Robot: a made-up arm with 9 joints. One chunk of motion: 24 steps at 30 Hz.
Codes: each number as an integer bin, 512 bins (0 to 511) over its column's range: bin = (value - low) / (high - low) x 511, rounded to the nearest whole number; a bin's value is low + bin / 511 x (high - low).
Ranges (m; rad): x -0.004..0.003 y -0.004..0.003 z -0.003..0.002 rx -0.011..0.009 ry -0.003..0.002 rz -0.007..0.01
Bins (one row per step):
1: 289 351 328 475 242 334
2: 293 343 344 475 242 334
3: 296 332 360 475 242 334
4: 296 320 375 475 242 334
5: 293 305 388 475 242 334
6: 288 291 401 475 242 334
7: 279 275 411 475 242 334
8: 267 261 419 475 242 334
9: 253 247 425 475 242 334
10: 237 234 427 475 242 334
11: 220 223 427 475 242 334
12: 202 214 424 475 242 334
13: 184 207 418 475 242 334
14: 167 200 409 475 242 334
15: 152 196 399 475 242 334
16: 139 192 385 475 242 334
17: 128 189 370 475 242 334
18: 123 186 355 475 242 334
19: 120 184 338 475 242 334
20: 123 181 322 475 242 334
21: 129 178 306 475 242 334
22: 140 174 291 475 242 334
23: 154 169 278 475 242 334
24: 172 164 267 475 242 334
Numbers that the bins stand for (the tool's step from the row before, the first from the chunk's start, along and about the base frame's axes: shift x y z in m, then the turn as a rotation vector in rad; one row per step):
1: -0.00004 0.00081 0.00021 0.00759 -0.00063 0.00411
2: 0.00001 0.00070 0.00037 0.00759 -0.00063 0.00411
3: 0.00005 0.00055 0.00052 0.00759 -0.00063 0.00411
4: 0.00005 0.00038 0.00067 0.00759 -0.00063 0.00411
5: 0.00001 0.00018 0.00080 0.00759 -0.00063 0.00411
6: -0.00005 -0.00001 0.00092 0.00759 -0.00063 0.00411
7: -0.00018 -0.00023 0.00102 0.00759 -0.00063 0.00411
8: -0.00034 -0.00042 0.00110 0.00759 -0.00063 0.00411
9: -0.00053 -0.00062 0.00116 0.00759 -0.00063 0.00411
10: -0.00075 -0.00079 0.00118 0.00759 -0.00063 0.00411
11: -0.00099 -0.00095 0.00118 0.00759 -0.00063 0.00411
12: -0.00123 -0.00107 0.00115 0.00759 -0.00063 0.00411
13: -0.00148 -0.00116 0.00109 0.00759 -0.00063 0.00411
14: -0.00171 -0.00126 0.00100 0.00759 -0.00063 0.00411
15: -0.00192 -0.00132 0.00090 0.00759 -0.00063 0.00411
16: -0.00210 -0.00137 0.00077 0.00759 -0.00063 0.00411
17: -0.00225 -0.00141 0.00062 0.00759 -0.00063 0.00411
18: -0.00232 -0.00145 0.00047 0.00759 -0.00063 0.00411
19: -0.00236 -0.00148 0.00031 0.00759 -0.00063 0.00411
20: -0.00232 -0.00152 0.00015 0.00759 -0.00063 0.00411
21: -0.00223 -0.00156 -0.00001 0.00759 -0.00063 0.00411
22: -0.00208 -0.00162 -0.00015 0.00759 -0.00063 0.00411
23: -0.00189 -0.00168 -0.00028 0.00759 -0.00063 0.00411
24: -0.00164 -0.00175 -0.00039 0.00759 -0.00063 0.00411

